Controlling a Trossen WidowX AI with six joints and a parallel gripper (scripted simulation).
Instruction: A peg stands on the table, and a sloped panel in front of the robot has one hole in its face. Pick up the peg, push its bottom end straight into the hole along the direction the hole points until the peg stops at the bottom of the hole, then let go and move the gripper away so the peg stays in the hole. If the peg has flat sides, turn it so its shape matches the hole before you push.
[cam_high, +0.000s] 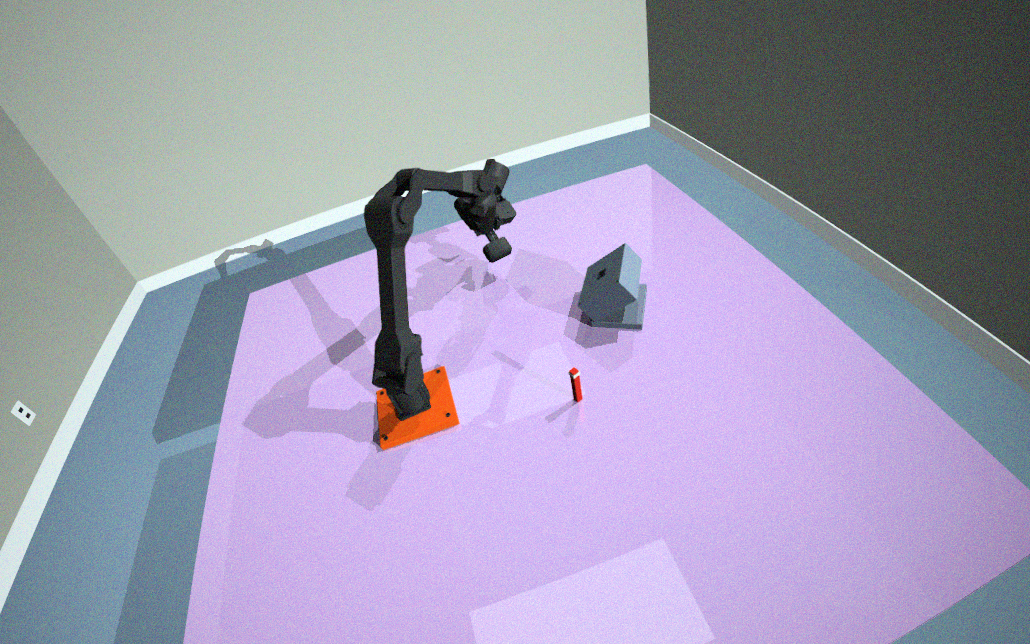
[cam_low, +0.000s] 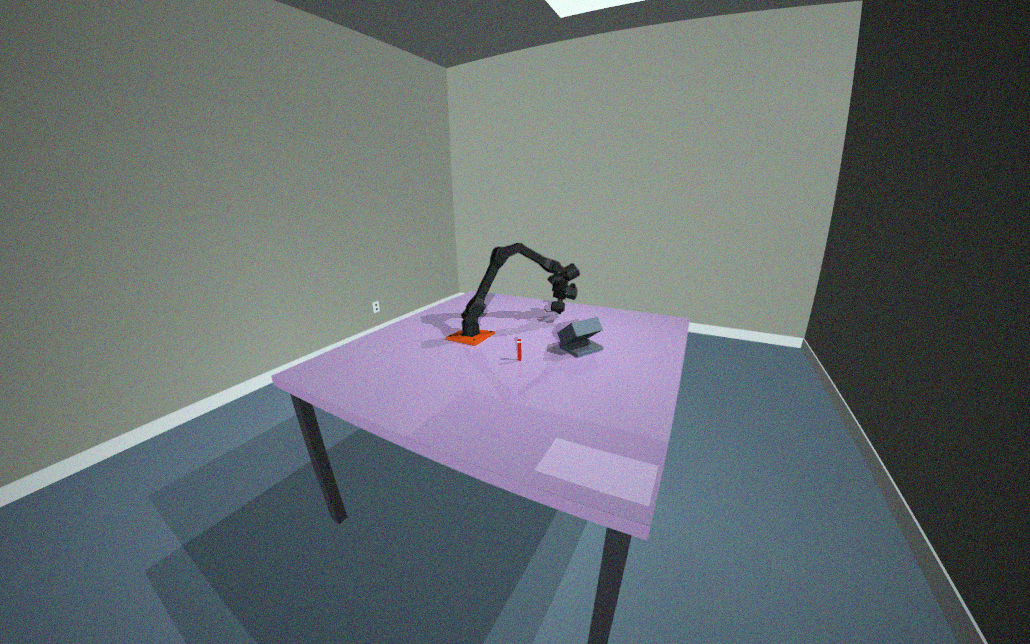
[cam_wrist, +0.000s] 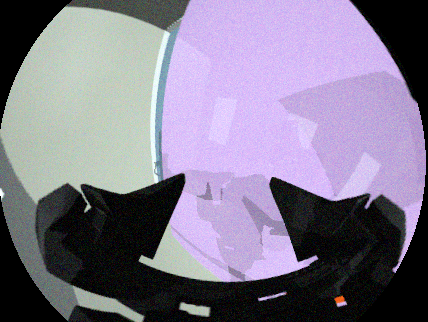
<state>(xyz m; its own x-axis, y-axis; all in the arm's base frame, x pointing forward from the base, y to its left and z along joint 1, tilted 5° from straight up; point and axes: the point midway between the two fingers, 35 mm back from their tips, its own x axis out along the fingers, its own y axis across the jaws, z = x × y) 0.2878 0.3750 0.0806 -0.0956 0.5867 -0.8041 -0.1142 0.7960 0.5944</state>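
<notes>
Right now my gripper tip is 54 cm to the left of the red peg and 1 cm below it. The rest, counted from my gripper tip: grey sloped panel: 18 cm ahead, 35 cm to the right, 2 cm above.
</notes>
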